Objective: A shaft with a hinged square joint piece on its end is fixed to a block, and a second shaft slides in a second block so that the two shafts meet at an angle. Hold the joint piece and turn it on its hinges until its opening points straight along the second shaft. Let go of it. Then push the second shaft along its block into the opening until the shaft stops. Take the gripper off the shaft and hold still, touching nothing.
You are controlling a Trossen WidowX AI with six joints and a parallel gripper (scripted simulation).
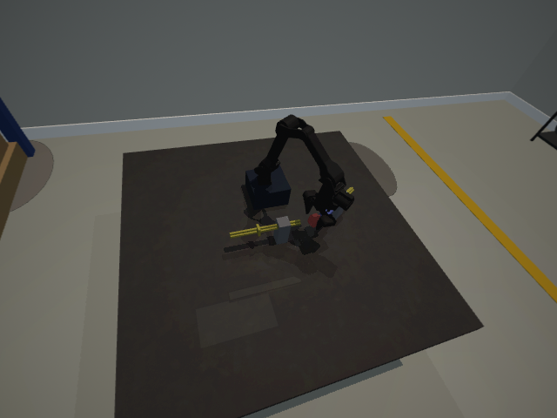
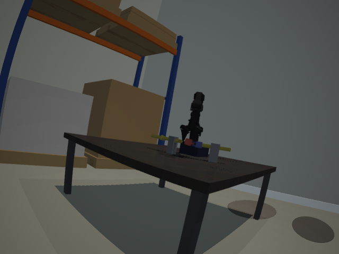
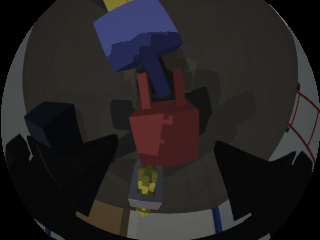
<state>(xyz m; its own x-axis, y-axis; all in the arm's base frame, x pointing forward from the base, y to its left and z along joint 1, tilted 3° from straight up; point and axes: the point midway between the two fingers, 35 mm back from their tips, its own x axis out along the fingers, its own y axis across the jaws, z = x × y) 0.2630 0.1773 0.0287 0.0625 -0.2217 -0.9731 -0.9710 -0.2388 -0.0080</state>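
The red joint piece is 2 cm to the left of my gripper tip and 1 cm behind it.
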